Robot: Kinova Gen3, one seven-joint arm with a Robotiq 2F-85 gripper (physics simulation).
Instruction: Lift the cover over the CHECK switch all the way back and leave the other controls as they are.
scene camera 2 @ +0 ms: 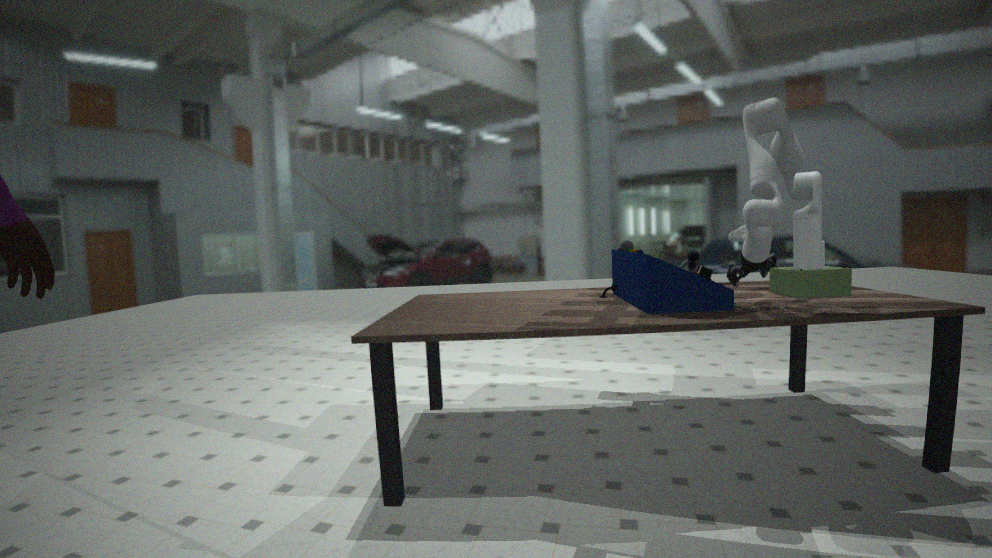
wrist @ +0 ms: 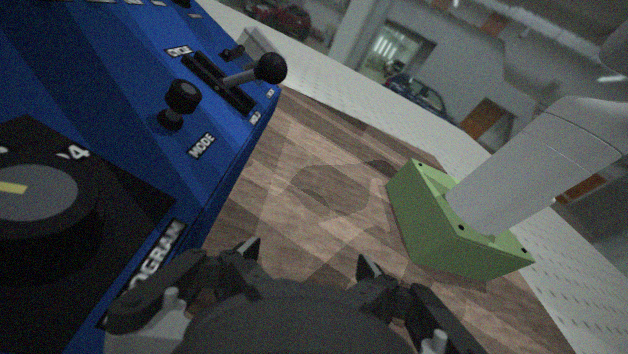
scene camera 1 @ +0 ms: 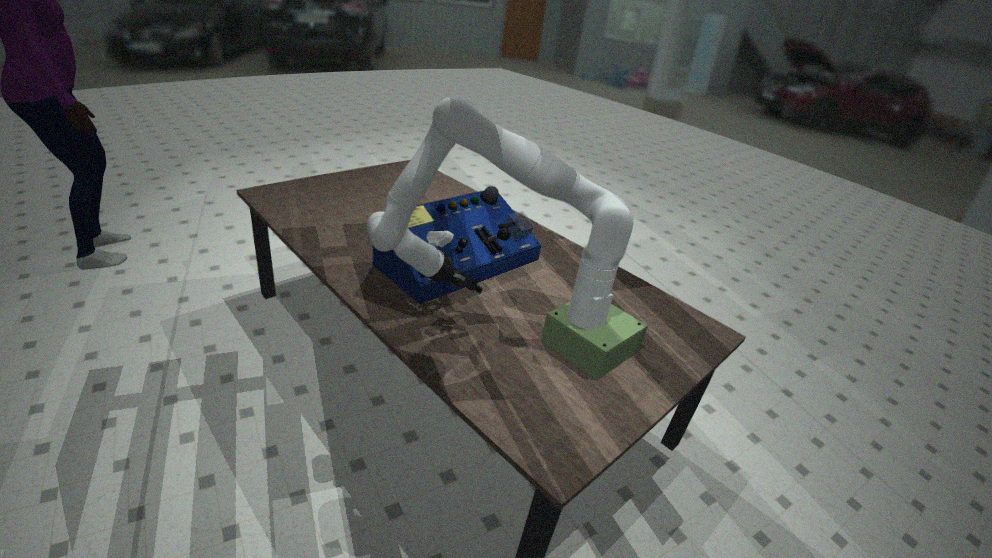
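Pixels of known places: gripper, fingertip midpoint: [scene camera 2: 748,280] [wrist: 308,257] [scene camera 1: 470,287]; arm's base, link origin: [scene camera 2: 807,268] [wrist: 467,212] [scene camera 1: 584,318].
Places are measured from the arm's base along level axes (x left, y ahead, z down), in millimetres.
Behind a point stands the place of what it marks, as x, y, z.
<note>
The blue control panel [scene camera 1: 514,262] {-62, 402, 64} [scene camera 2: 665,292] {345, 533, 29} [wrist: 131,100] {146, 462, -13} stands on the table. A clear cover [scene camera 1: 521,224] {-94, 438, -52} [wrist: 258,44] {-72, 454, -58} is at the panel's far right, with a small dark switch [wrist: 232,53] beside or under it. Its label is too small to read, and I cannot tell how far the cover is tilted. My gripper [scene camera 1: 477,285] {193, 257, 16} [scene camera 2: 733,276] {193, 257, 16} [wrist: 308,257] {193, 257, 16} is open and empty. It is off the panel's front edge, near the PROGRAM knob [wrist: 39,192] {248, 398, -29}, well away from the cover.
The ball-topped lever [scene camera 1: 504,233] {13, 379, -65} [wrist: 271,68] {23, 388, -59} in its slot and the MODE knob [scene camera 1: 462,242] {138, 412, -39} [wrist: 183,96] {142, 412, -39} stand between my gripper and the cover. The green robot base [scene camera 1: 577,351] {58, -56, 48} [scene camera 2: 810,283] {73, 20, 44} [wrist: 425,230] {47, 66, 43} is on the table [scene camera 1: 554,444] {266, -241, 91}. A person [scene camera 1: 41,69] stands beyond the table.
</note>
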